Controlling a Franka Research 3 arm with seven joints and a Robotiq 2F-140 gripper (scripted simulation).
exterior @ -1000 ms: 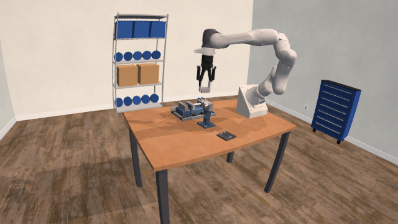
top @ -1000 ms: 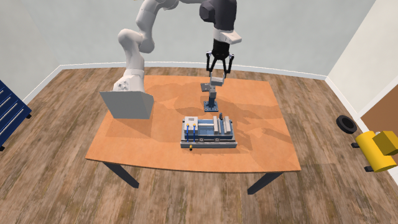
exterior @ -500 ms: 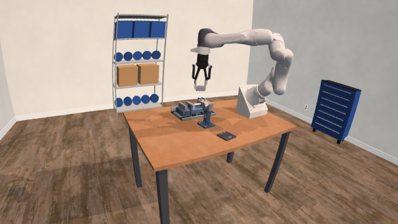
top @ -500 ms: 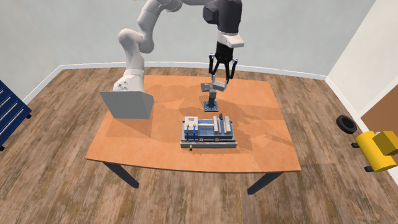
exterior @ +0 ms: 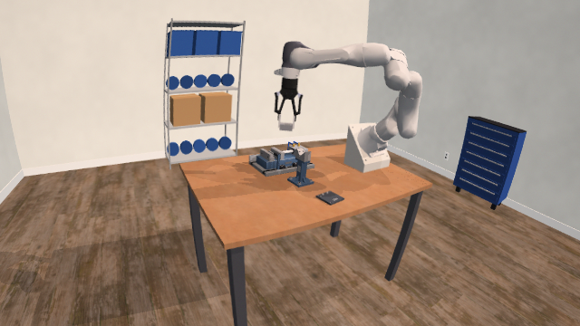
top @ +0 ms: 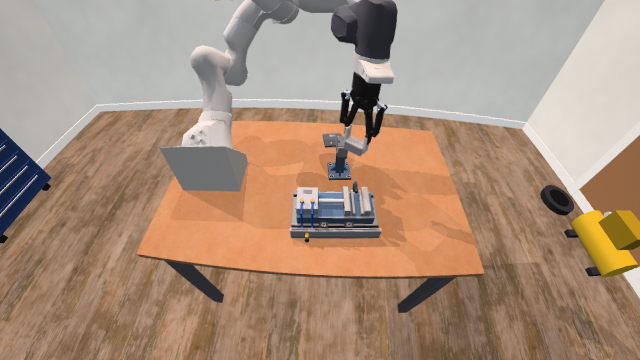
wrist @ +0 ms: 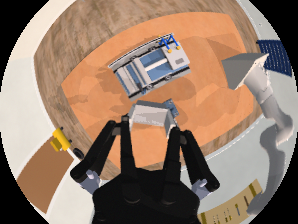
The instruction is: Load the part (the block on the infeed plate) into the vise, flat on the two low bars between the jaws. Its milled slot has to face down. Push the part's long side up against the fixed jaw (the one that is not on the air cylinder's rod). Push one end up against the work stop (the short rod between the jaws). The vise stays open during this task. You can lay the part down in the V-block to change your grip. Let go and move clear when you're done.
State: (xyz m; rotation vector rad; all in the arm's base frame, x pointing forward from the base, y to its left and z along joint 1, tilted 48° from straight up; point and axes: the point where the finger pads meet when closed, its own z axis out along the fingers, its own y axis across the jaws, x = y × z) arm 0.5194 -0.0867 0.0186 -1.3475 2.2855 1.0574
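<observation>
The fixed jaw is 190 mm below my hand, 90 mm to the right of it and 50 mm ahead of it. Also, from my hand: part (30 mm below); then air cylinder (190 mm below, 140 mm behind, 100 mm to the right); then vise (230 mm below, 100 mm to the right, 50 mm behind).
</observation>
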